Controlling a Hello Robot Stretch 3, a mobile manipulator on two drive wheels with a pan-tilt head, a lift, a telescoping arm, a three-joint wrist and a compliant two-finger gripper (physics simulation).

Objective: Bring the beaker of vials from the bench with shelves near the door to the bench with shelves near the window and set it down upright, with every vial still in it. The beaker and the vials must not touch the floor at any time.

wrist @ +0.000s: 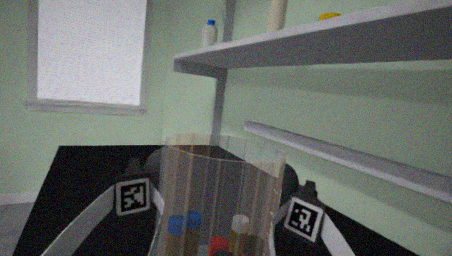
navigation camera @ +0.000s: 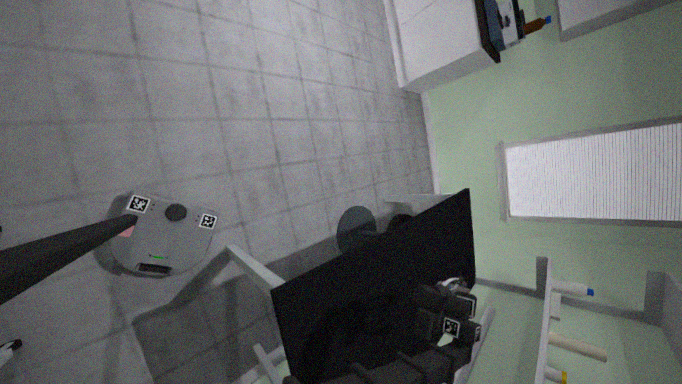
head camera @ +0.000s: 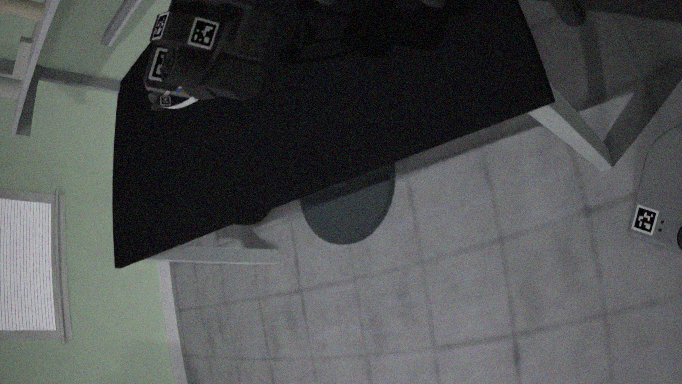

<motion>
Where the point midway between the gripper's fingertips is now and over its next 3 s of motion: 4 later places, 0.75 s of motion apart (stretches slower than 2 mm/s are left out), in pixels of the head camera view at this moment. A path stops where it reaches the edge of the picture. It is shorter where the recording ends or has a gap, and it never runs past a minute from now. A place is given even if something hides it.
My gripper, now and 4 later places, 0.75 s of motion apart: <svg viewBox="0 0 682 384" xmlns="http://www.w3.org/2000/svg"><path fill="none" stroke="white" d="M162 70L184 75L193 77L202 79L214 82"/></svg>
</motion>
